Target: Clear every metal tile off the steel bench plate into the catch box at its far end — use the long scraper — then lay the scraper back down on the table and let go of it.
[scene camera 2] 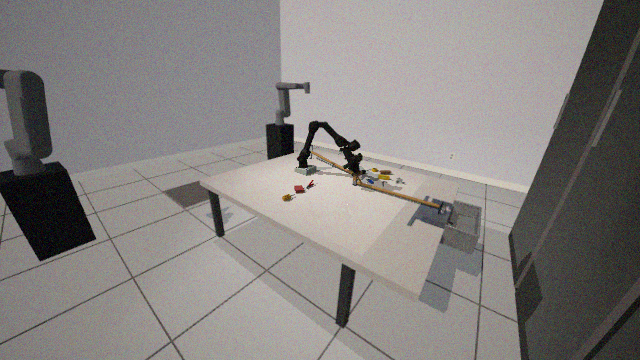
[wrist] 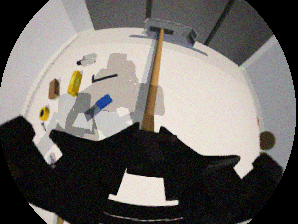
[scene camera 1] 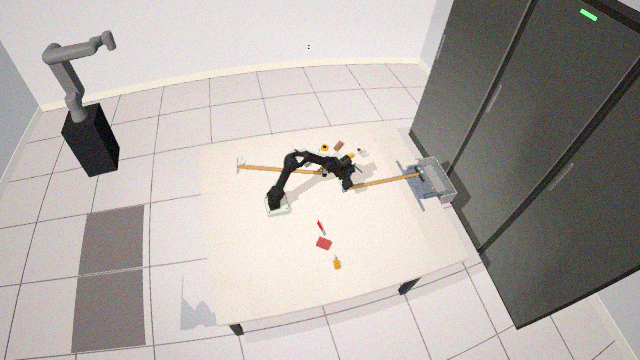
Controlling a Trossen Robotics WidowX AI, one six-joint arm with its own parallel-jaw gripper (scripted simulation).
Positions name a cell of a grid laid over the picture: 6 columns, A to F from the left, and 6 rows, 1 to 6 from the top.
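The wrist view shows the gripper (wrist: D4) together with a long scraper (wrist: D5) and a blue-grey steel bench plate (wrist: D2).
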